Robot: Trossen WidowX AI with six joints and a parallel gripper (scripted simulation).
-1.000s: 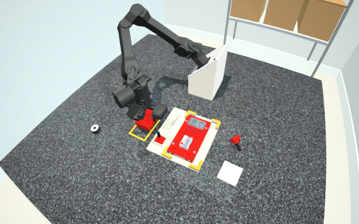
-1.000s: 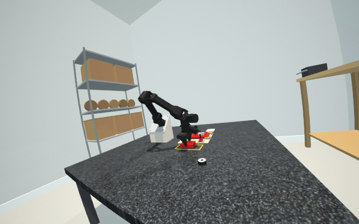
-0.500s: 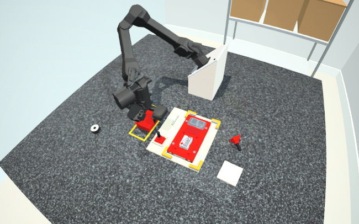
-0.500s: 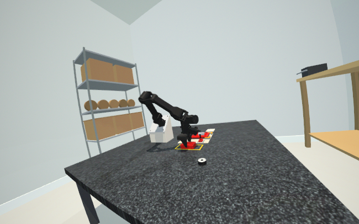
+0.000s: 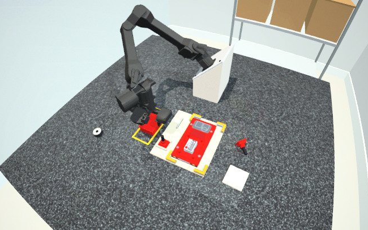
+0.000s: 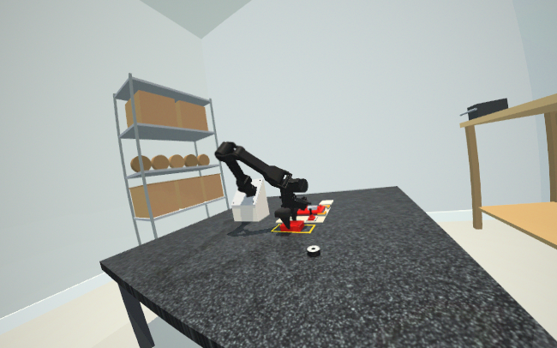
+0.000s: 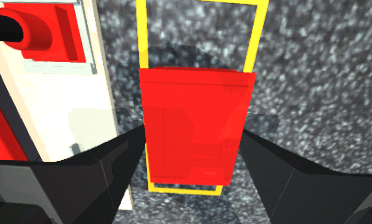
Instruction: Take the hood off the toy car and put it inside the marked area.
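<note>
Right now my gripper tip is right at the hood. Also, from my gripper tip: white tile 39 cm to the left, 13 cm ahead, 1 cm below; ring 21 cm to the right, 13 cm ahead.
</note>
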